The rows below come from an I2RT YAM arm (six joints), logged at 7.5 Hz.
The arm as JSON. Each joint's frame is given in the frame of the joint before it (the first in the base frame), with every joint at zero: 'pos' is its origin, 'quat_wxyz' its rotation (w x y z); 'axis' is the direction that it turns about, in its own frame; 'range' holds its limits. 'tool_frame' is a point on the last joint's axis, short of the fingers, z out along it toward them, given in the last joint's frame.
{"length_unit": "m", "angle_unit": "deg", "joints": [
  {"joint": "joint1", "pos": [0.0, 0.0, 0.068], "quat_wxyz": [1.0, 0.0, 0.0, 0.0], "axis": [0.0, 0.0, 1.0], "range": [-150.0, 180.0]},
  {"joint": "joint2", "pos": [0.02, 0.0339, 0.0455], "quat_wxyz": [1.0, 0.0, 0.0, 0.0], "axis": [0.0, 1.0, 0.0], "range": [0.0, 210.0]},
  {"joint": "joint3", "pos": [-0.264, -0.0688, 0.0], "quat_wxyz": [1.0, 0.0, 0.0, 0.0], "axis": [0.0, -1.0, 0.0], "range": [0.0, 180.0]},
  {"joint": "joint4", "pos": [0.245, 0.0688, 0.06], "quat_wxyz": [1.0, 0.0, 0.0, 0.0], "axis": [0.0, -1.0, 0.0], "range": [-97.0, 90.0]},
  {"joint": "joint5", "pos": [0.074, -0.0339, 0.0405], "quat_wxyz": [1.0, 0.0, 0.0, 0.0], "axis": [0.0, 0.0, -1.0], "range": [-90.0, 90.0]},
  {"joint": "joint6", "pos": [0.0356, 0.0, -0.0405], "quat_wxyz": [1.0, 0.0, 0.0, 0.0], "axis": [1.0, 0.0, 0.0], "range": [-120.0, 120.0]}
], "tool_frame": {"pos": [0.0, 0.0, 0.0], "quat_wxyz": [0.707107, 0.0, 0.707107, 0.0]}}
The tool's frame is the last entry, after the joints.
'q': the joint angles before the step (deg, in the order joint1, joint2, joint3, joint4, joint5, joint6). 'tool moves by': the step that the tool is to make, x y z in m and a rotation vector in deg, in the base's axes. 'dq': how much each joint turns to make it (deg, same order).
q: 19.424, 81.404, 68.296, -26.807, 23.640, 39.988
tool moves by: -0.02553, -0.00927, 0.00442, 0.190, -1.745, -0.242
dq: 0.000, -6.421, -4.642, 0.000, 0.440, -0.174
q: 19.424, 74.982, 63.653, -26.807, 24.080, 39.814
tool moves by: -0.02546, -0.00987, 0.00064, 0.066, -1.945, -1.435
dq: 0.001, -6.504, -4.836, 0.001, 1.496, 0.446
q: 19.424, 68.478, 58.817, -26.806, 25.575, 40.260
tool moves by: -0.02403, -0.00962, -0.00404, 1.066, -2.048, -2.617
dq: -0.002, -6.321, -5.018, 0.088, 1.932, 2.003
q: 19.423, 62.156, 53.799, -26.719, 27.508, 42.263
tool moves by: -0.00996, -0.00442, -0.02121, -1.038, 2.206, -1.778
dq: 0.001, -2.034, -4.924, 0.001, 1.576, 0.979
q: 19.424, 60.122, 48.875, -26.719, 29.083, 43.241
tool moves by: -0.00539, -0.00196, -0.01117, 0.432, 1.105, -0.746
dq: -0.001, -1.057, -2.553, 0.001, 0.097, 1.226
